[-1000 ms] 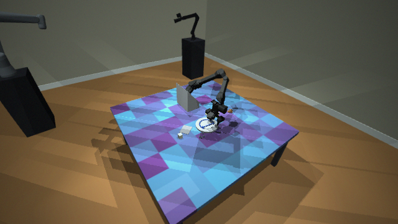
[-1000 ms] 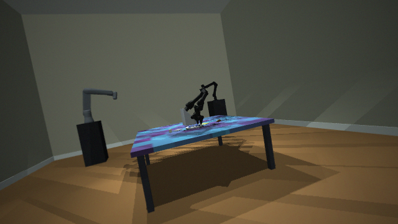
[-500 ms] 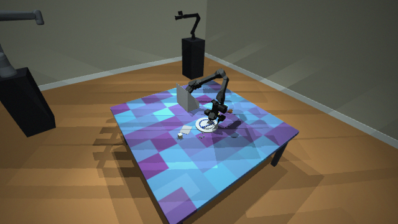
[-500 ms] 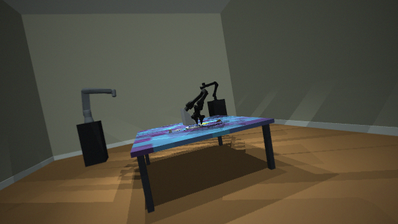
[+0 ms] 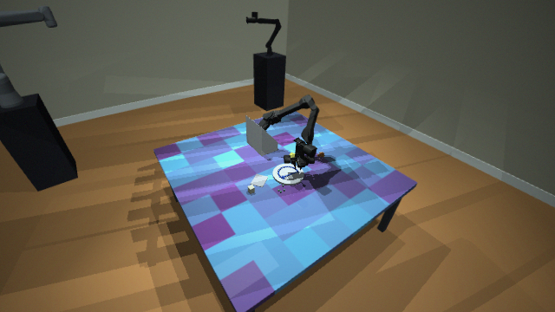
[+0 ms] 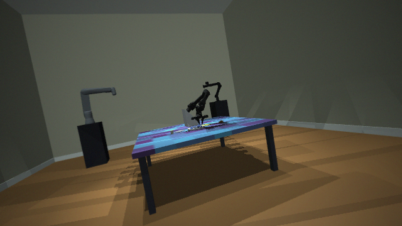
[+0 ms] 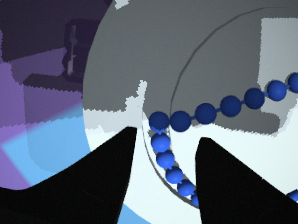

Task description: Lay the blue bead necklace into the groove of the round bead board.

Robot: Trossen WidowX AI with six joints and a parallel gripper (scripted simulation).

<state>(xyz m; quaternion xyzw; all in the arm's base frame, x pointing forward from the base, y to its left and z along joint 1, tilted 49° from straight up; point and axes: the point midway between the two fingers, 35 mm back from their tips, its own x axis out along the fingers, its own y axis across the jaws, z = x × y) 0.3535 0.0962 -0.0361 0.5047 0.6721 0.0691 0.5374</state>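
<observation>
The round white bead board is 3 cm behind my gripper tip, 5 cm to the right of it and 2 cm below it. From my gripper tip the other things lie so: cream cube: 4 cm behind, 33 cm to the right, 1 cm below; yellow patch: 13 cm behind, 11 cm to the left, 3 cm below; flat grey square: 9 cm behind, 23 cm to the right, 3 cm below.
</observation>
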